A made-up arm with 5 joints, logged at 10 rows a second.
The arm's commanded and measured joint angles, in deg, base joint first. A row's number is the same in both.
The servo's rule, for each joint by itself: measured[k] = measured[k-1] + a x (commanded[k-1-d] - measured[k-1]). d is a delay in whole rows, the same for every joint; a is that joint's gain. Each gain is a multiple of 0.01, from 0.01 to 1. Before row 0 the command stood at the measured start. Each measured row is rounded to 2 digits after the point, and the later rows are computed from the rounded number. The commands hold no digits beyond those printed.
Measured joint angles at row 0:
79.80 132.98 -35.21 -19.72 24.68
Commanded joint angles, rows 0 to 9:
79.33 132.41 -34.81 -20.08 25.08
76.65 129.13 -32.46 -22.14 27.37
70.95 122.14 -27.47 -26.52 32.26
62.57 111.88 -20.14 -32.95 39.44
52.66 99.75 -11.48 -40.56 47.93
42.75 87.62 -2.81 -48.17 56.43
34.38 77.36 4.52 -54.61 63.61
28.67 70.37 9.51 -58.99 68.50
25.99 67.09 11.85 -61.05 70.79
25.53 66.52 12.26 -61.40 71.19
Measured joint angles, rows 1 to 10:
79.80 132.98 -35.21 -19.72 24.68
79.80 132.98 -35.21 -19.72 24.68
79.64 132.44 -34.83 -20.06 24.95
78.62 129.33 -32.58 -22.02 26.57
76.01 122.57 -27.73 -26.25 30.38
71.44 112.52 -20.52 -32.55 36.45
65.05 100.52 -11.93 -40.08 44.14
57.47 88.39 -3.27 -47.68 52.37
49.62 78.02 4.13 -54.19 59.90
42.50 70.83 9.24 -58.70 65.66
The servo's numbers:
d 2
a 0.34 0.94 0.95 0.94 0.67

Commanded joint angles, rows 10 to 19:
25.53 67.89 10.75 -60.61 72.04
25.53 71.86 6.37 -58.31 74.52
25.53 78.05 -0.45 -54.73 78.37
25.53 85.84 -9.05 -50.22 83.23
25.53 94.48 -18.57 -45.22 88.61
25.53 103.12 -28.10 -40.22 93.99
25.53 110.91 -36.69 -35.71 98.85
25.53 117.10 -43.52 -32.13 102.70
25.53 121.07 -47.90 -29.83 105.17
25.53 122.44 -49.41 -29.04 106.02
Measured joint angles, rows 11 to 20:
36.89 67.31 11.72 -60.91 69.10
33.03 66.57 12.23 -61.37 70.50
30.48 67.81 10.82 -60.66 71.53
28.80 71.62 6.59 -58.45 73.53
27.69 77.66 -0.10 -54.95 76.77
26.96 85.35 -8.60 -50.50 81.10
26.47 93.93 -18.07 -45.54 86.13
26.15 102.57 -27.60 -40.54 91.40
25.94 110.41 -36.24 -36.00 96.39
25.80 116.70 -43.16 -32.36 100.62

